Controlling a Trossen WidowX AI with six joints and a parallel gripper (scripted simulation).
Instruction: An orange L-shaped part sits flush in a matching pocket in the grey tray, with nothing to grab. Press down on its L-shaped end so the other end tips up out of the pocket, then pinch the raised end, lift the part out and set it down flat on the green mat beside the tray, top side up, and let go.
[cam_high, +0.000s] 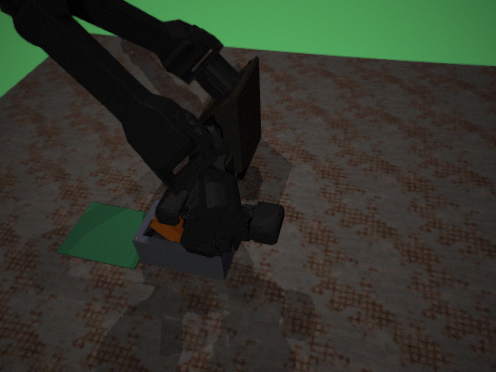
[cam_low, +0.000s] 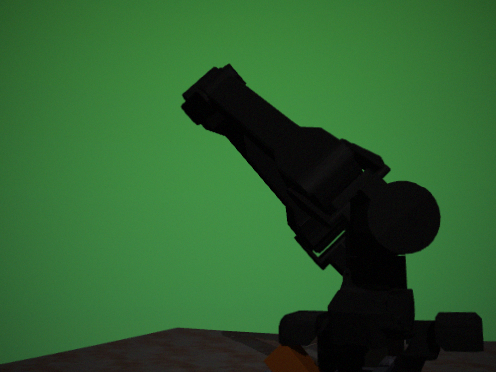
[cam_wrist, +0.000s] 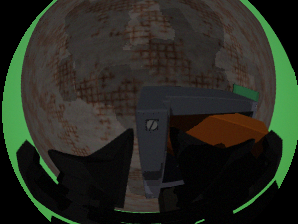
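Now: the orange L-shaped part 50 mm to the right of my gripper tip and 10 mm above it. Also, from my gripper tip: green mat (220 mm to the right, 50 mm below, 10 mm ahead).
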